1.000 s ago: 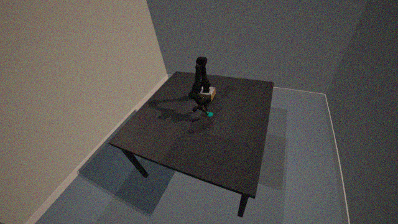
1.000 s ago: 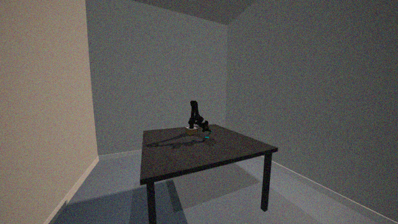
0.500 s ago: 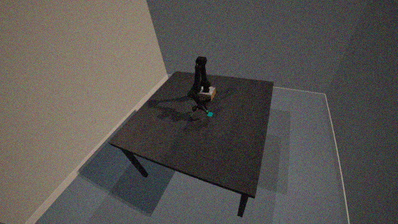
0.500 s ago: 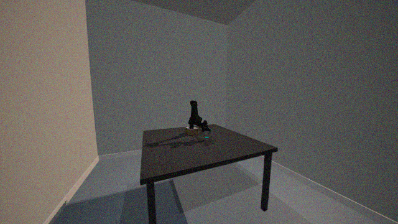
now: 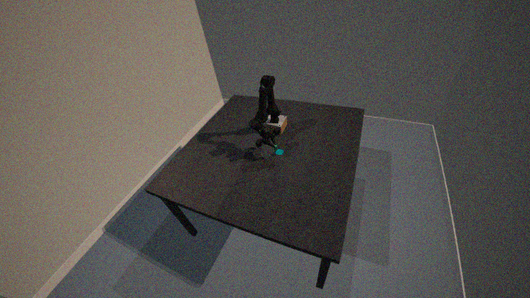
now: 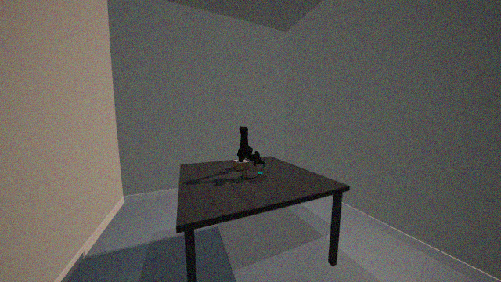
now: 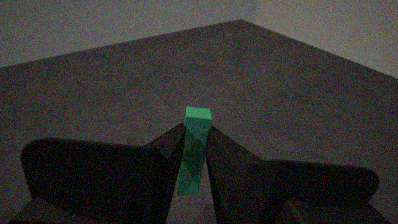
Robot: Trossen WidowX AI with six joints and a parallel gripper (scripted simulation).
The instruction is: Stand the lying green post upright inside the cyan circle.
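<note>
Right now my gripper tip is 120 mm above the circle and 70 mm past it. Also, from my gripper tip: green post (20 mm below, 10 mm behind).
</note>
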